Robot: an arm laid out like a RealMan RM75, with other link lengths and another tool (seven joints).
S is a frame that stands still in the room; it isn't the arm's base.
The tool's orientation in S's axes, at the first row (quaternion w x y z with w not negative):
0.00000, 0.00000, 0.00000, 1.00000
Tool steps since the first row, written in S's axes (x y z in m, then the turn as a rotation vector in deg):
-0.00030, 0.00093, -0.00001, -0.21, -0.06, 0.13
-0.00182, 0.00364, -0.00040, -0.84, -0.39, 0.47
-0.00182, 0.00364, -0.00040, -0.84, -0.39, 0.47
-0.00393, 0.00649, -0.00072, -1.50, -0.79, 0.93
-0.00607, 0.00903, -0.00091, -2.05, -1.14, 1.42
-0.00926, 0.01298, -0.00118, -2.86, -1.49, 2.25
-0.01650, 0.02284, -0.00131, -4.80, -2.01, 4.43
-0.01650, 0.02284, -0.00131, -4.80, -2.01, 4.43
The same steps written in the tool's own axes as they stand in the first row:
0.00030, -0.00093, -0.00001, 0.21, 0.06, 0.13
0.00182, -0.00364, -0.00040, 0.84, 0.39, 0.47
0.00182, -0.00364, -0.00040, 0.84, 0.39, 0.47
0.00393, -0.00649, -0.00072, 1.50, 0.79, 0.93
0.00607, -0.00903, -0.00091, 2.05, 1.14, 1.42
0.00926, -0.01298, -0.00118, 2.86, 1.49, 2.25
0.01650, -0.02284, -0.00131, 4.80, 2.01, 4.43
0.01650, -0.02284, -0.00131, 4.80, 2.01, 4.43

